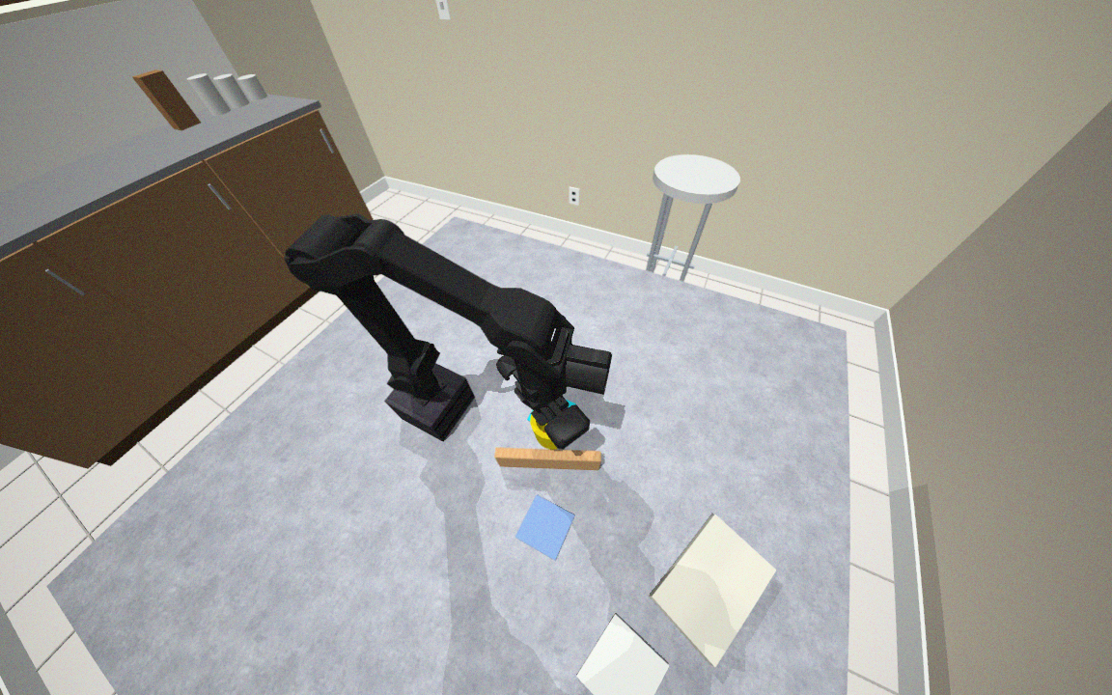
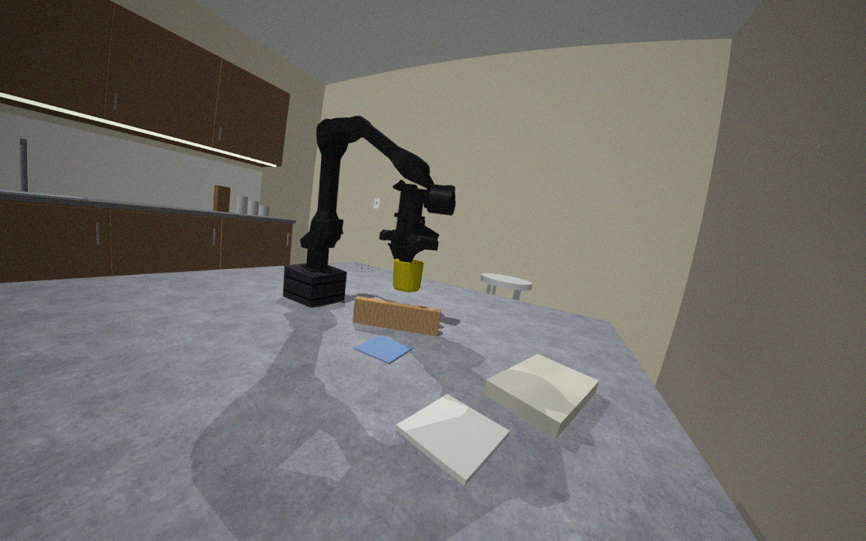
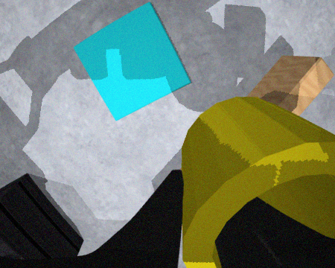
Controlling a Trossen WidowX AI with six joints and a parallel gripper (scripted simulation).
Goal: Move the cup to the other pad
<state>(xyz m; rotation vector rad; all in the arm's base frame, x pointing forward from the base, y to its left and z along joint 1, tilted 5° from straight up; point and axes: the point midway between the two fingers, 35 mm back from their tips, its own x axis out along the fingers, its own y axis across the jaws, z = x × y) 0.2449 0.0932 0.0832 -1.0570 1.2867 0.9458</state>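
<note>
Right now my gripper tip is 40 mm short of the wooden bar, 40 mm to the left of it and 100 mm above it. The rest, counted from my gripper tip: light blue pad (100 mm ahead, 130 mm to the right, 130 mm below); yellow cup (20 mm ahead, 10 mm to the right).
</note>
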